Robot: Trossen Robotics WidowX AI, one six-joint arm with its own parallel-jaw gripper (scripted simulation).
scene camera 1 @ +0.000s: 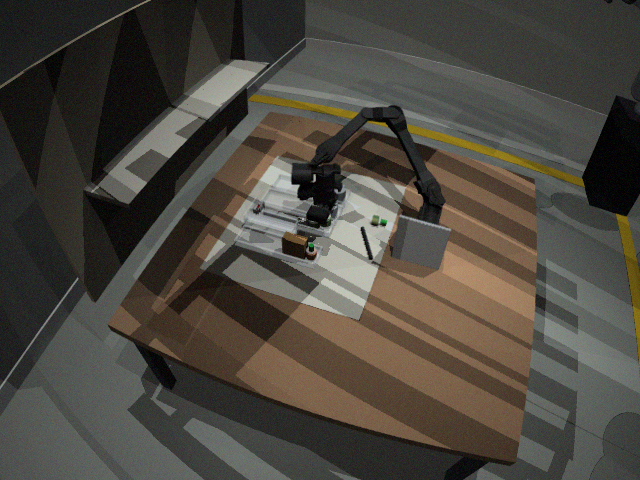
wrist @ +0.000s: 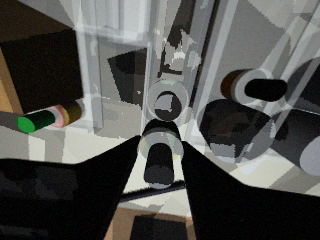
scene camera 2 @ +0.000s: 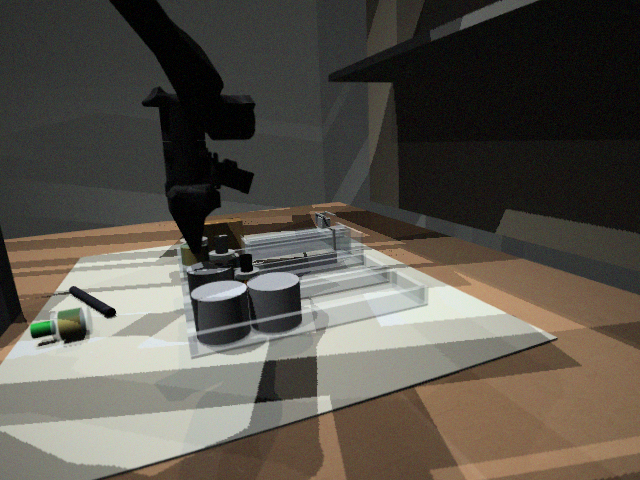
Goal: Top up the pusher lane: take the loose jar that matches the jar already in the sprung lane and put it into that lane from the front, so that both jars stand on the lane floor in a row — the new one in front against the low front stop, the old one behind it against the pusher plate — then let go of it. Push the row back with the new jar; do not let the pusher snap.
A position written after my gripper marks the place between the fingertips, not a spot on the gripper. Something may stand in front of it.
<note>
In view: my gripper (scene camera 2: 194,249), a green-capped jar (scene camera 2: 68,324), a green-capped jar (wrist: 52,118), a brown box (scene camera 2: 233,227) and a clear rack (scene camera 2: 265,246).
My gripper shows as well in scene camera 1 (scene camera 1: 325,219) and in the wrist view (wrist: 160,142). The clear rack is seen too in scene camera 1 (scene camera 1: 267,219).
</note>
